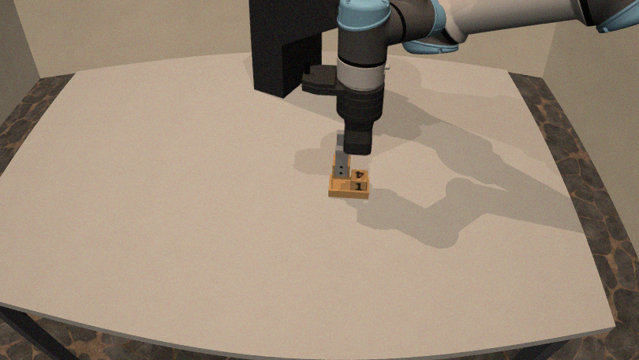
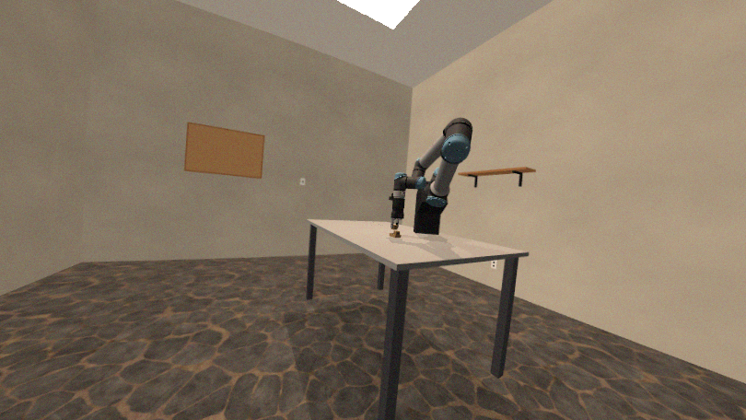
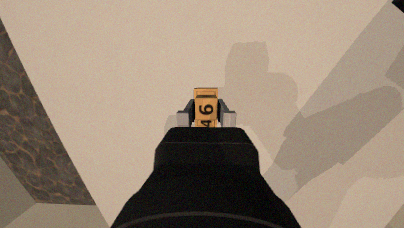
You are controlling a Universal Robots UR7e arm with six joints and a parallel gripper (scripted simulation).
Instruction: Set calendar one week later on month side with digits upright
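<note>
Now: hand 1 cm above the cube. The rest, counted from my hand: orange tray: 2 cm to the left, 6 cm below.
</note>
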